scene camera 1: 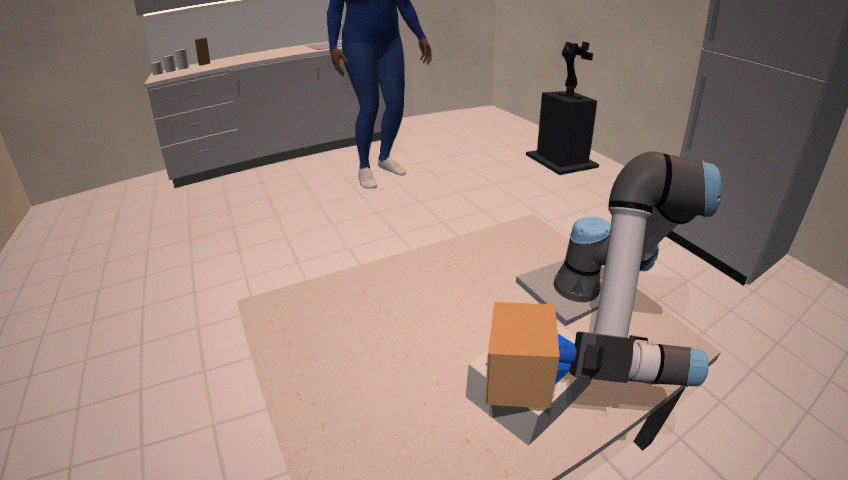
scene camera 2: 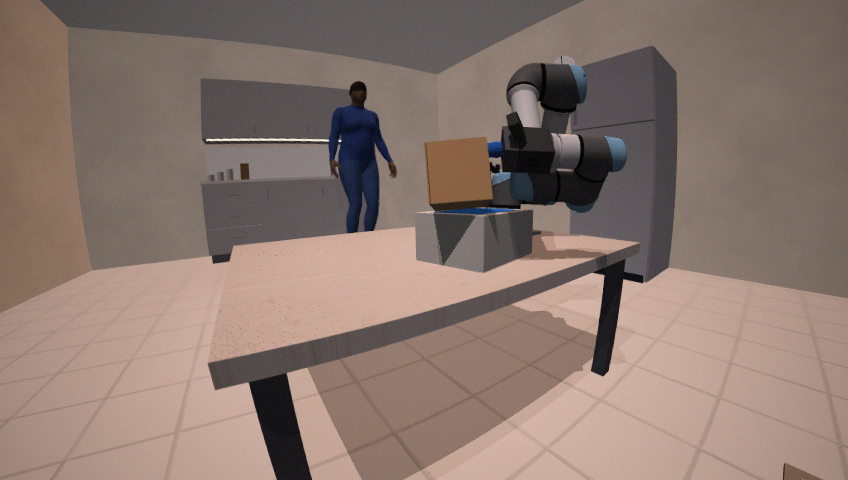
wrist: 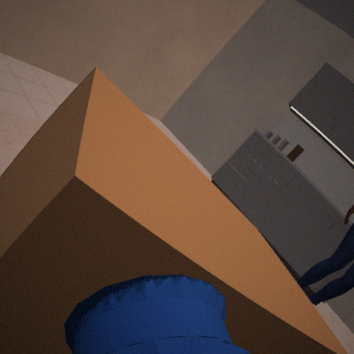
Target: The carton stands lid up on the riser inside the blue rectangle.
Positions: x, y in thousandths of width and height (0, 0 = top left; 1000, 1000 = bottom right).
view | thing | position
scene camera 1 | brown carton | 617, 739
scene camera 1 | grey riser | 622, 882
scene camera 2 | brown carton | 541, 366
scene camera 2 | grey riser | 563, 499
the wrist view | my suction cup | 493, 866
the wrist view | brown carton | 290, 552
